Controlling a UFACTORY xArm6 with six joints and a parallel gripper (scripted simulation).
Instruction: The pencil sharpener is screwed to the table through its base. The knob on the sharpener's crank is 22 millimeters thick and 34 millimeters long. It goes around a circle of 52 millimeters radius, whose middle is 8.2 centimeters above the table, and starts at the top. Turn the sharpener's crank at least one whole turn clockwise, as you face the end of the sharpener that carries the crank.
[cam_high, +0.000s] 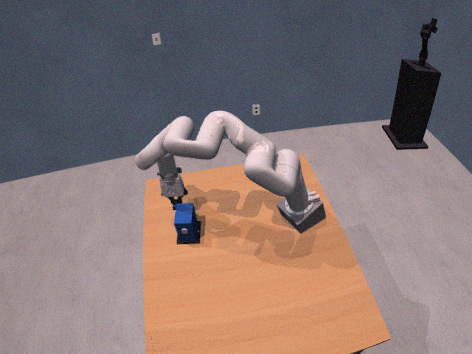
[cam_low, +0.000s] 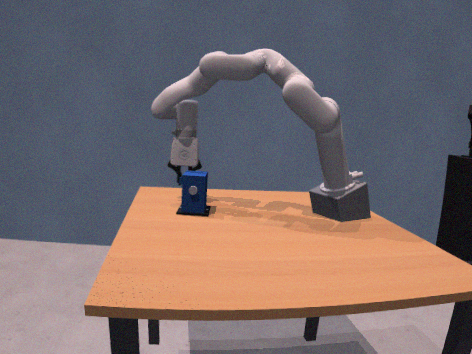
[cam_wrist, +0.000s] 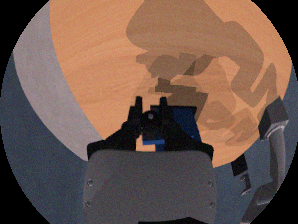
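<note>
Right now the crank knob is 2 cm to the left of my hand.
</note>
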